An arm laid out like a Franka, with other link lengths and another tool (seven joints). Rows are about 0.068 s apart.
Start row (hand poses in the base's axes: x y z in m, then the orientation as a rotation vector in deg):
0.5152, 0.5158, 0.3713, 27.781, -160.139, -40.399
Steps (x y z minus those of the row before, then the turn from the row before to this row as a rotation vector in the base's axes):
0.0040, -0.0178, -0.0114, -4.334, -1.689, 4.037
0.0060, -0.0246, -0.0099, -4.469, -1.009, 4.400
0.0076, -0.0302, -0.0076, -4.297, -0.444, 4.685
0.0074, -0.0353, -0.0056, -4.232, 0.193, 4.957
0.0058, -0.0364, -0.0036, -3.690, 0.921, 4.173
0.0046, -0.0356, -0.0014, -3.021, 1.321, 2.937
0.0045, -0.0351, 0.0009, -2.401, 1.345, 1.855
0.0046, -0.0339, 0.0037, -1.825, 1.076, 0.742
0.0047, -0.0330, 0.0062, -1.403, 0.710, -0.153
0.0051, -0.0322, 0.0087, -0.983, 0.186, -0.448
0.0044, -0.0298, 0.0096, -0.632, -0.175, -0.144
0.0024, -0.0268, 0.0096, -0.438, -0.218, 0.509
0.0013, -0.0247, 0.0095, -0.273, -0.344, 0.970
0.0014, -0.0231, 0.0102, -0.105, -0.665, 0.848
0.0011, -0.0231, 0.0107, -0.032, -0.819, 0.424
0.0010, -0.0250, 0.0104, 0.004, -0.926, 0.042
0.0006, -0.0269, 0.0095, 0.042, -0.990, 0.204
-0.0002, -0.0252, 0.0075, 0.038, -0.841, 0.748
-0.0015, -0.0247, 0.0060, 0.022, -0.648, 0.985
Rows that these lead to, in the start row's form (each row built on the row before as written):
0.5192, 0.4980, 0.3599, 33.270, -160.679, -33.221
0.5252, 0.4734, 0.3500, 38.808, -159.994, -25.806
0.5328, 0.4432, 0.3424, 44.372, -158.198, -18.703
0.5402, 0.4079, 0.3368, 49.869, -155.261, -11.882
0.5460, 0.3715, 0.3332, 54.006, -151.773, -6.338
0.5506, 0.3359, 0.3318, 56.448, -148.475, -2.247
0.5551, 0.3008, 0.3327, 57.609, -145.755, 0.675
0.5597, 0.2669, 0.3364, 57.596, -143.945, 2.644
0.5644, 0.2339, 0.3426, 56.693, -143.001, 3.982
0.5695, 0.2017, 0.3513, 55.696, -142.776, 4.965
0.5739, 0.1719, 0.3609, 55.290, -142.827, 5.790
0.5763, 0.1451, 0.3705, 55.789, -142.667, 6.605
0.5776, 0.1204, 0.3800, 56.955, -142.449, 7.428
0.5790, 0.0973, 0.3902, 58.091, -142.618, 8.178
0.5801, 0.0742, 0.4009, 58.751, -143.143, 8.794
0.5811, 0.0492, 0.4113, 58.961, -143.955, 9.312
0.5817, 0.0223, 0.4208, 59.402, -144.758, 9.870
0.5815, -0.0029, 0.4283, 60.515, -145.162, 10.508
0.5800, -0.0276, 0.4343, 61.898, -145.264, 11.124

